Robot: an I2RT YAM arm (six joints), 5 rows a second.
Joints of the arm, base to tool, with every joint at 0 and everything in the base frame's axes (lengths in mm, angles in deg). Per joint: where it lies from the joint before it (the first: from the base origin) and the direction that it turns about. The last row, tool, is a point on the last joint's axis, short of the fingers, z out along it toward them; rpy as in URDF.
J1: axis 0 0 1 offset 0.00 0.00 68.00
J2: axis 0 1 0 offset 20.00 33.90 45.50
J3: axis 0 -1 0 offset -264.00 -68.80 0.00
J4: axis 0 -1 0 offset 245.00 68.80 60.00
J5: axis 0 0 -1 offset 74.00 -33.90 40.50
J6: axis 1 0 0 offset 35.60 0.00 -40.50
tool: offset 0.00 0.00 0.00 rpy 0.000 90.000 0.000
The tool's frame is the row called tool.
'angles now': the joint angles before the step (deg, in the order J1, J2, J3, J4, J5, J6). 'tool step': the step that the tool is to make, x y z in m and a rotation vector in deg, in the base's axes. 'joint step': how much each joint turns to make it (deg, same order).
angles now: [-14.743 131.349 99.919 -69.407 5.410 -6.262]
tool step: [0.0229 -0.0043 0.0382 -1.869 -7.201 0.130]
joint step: [0.217 -0.019 9.293 -1.881 -0.022 0.085]
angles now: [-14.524 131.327 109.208 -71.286 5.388 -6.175]
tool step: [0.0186 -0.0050 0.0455 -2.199 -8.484 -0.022]
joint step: [-0.022 0.001 10.303 -1.537 -0.001 0.000]
